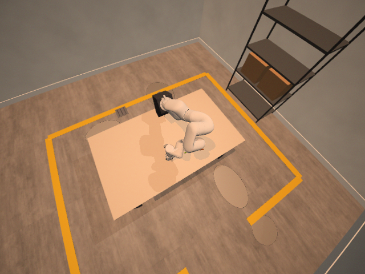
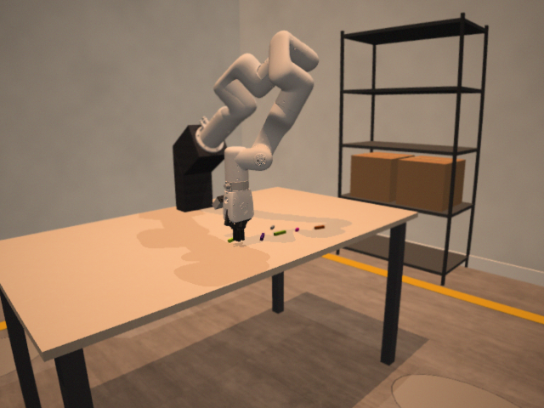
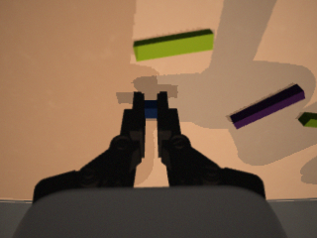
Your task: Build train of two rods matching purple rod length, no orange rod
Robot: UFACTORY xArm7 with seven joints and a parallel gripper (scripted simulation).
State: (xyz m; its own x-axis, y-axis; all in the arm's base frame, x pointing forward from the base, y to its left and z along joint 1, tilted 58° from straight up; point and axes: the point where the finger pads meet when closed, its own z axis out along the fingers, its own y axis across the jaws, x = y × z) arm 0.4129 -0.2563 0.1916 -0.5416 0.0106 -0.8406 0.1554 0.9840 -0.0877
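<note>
Now: hand 20 mm above the small blue rod. The rest, counted from my hand: purple rod: 40 mm ahead, 90 mm to the left, 30 mm below; grey rod: 20 mm ahead, 210 mm to the left, 30 mm below; magenta rod: 120 mm ahead, 220 mm to the left, 30 mm below.
</note>
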